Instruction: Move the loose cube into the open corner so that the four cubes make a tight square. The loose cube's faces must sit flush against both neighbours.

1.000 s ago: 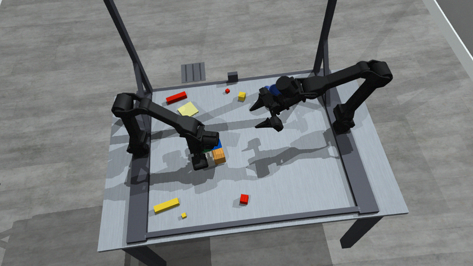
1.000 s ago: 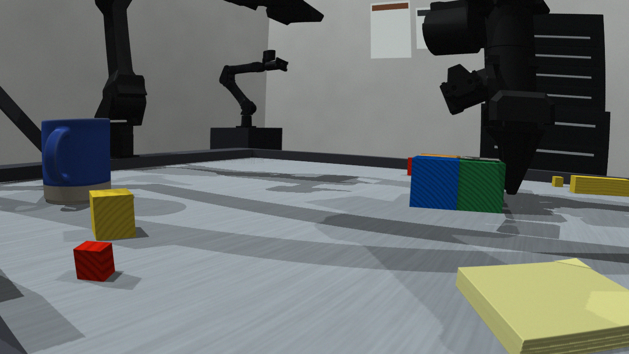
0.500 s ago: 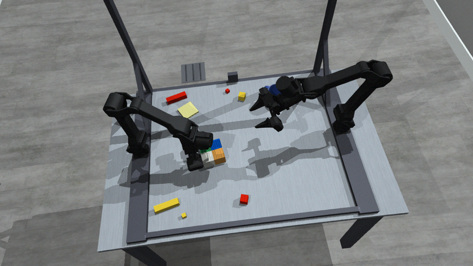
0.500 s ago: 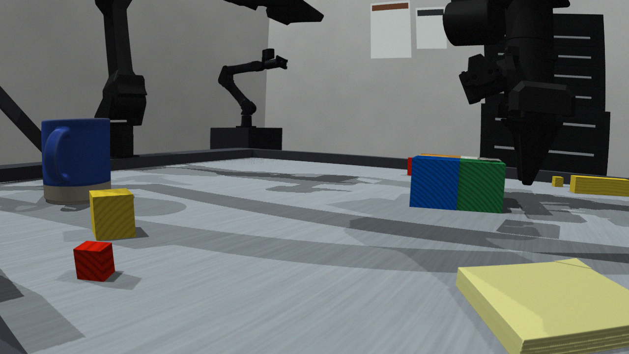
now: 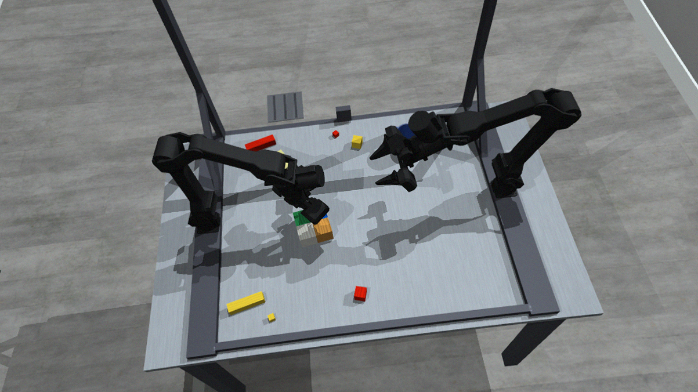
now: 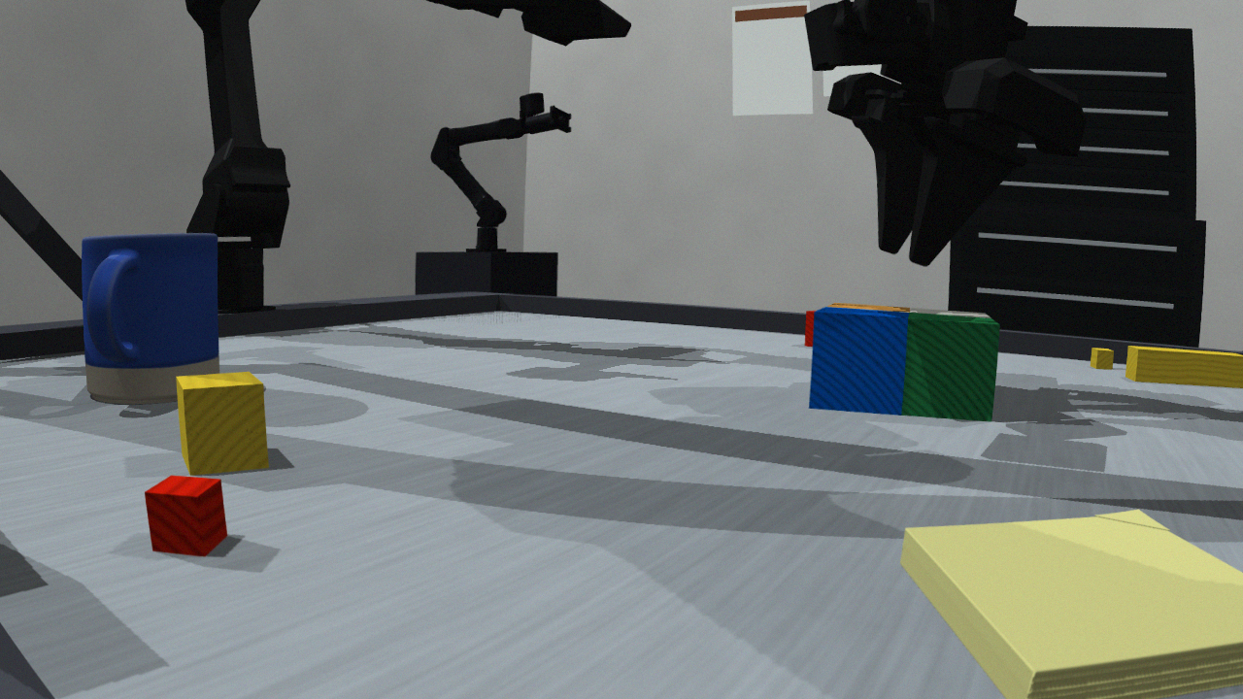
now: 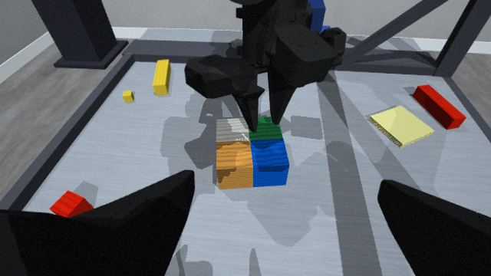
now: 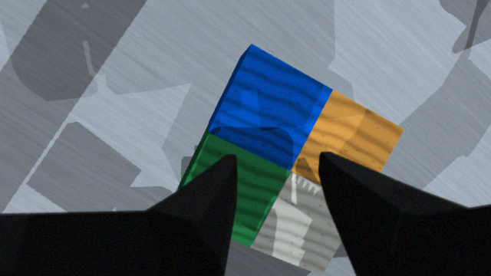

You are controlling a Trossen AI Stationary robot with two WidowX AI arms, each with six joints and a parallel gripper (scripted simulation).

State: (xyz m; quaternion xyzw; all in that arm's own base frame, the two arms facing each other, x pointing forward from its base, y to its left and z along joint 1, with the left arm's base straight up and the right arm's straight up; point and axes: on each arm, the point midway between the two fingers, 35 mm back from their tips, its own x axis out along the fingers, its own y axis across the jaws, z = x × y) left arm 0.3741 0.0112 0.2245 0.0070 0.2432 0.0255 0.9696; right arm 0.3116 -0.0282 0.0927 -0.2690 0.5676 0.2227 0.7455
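Note:
Right now my right hand is 9 cm above the green cube and 2 cm to the left of it. The rest, counted from my right hand: blue cube 9 cm below, 3 cm to the left, 1 cm behind; orange cube 9 cm below, 4 cm to the left, 4 cm ahead; white cube 9 cm below, 5 cm ahead, 1 cm to the right.

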